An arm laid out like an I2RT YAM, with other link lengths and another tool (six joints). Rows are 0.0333 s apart.
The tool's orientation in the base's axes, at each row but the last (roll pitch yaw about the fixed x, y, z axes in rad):
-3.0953, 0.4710, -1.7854
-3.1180, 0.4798, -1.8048
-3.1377, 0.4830, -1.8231
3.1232, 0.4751, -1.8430
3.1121, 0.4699, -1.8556
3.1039, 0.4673, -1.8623
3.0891, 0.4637, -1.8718
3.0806, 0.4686, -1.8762
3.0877, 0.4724, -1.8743
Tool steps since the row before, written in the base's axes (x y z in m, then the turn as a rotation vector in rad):
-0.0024, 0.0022, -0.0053, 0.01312, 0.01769, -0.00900
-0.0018, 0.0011, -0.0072, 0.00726, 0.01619, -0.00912
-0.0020, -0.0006, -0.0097, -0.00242, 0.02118, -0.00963
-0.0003, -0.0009, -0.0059, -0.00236, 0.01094, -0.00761
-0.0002, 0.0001, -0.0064, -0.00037, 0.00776, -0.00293
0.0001, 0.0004, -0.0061, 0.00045, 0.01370, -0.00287
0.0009, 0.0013, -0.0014, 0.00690, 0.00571, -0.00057
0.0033, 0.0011, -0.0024, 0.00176, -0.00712, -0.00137
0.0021, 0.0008, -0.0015, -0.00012, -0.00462, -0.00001
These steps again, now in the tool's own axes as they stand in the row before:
0.0009, 0.0031, 0.0053, -0.01381, -0.00825, 0.01753
0.0027, 0.0022, 0.0066, -0.01125, -0.00293, 0.01621
0.0055, 0.0018, 0.0081, -0.01316, 0.00770, 0.01774
0.0035, 0.0000, 0.0048, -0.00532, 0.00501, 0.01139
0.0029, 0.0001, 0.0057, -0.00522, 0.00236, 0.00601
0.0024, -0.0002, 0.0056, -0.01054, 0.00318, 0.00866
-0.0007, -0.0006, 0.0019, -0.00645, -0.00509, 0.00360
-0.0007, -0.0030, 0.0029, 0.00621, -0.00371, -0.00184
-0.0006, -0.0019, 0.0019, 0.00396, -0.00116, -0.00208

